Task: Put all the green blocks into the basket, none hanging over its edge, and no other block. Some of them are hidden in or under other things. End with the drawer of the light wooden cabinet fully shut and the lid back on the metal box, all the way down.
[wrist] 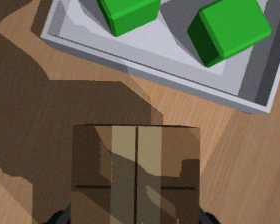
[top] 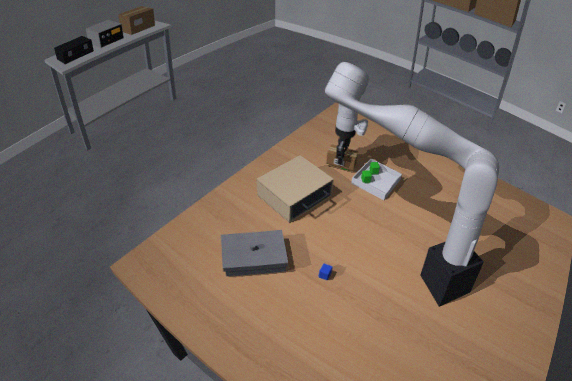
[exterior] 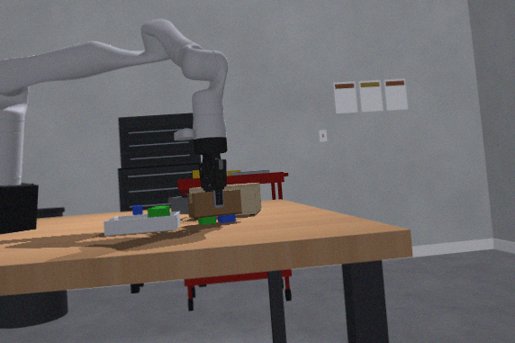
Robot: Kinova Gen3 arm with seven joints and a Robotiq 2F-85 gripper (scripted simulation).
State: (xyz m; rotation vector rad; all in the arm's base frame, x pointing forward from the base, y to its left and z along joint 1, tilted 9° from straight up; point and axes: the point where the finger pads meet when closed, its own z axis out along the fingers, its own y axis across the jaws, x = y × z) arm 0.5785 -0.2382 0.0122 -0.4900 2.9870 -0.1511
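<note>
Right now my hand is 250 mm to the right of the drawer, 10 mm short of it and 10 mm above it. Round my hand: cardboard box (right at my hand); white basket (150 mm behind, 40 mm below, 20 mm to the right); light wooden cabinet (250 mm to the left, 20 mm ahead, 10 mm below).
</note>
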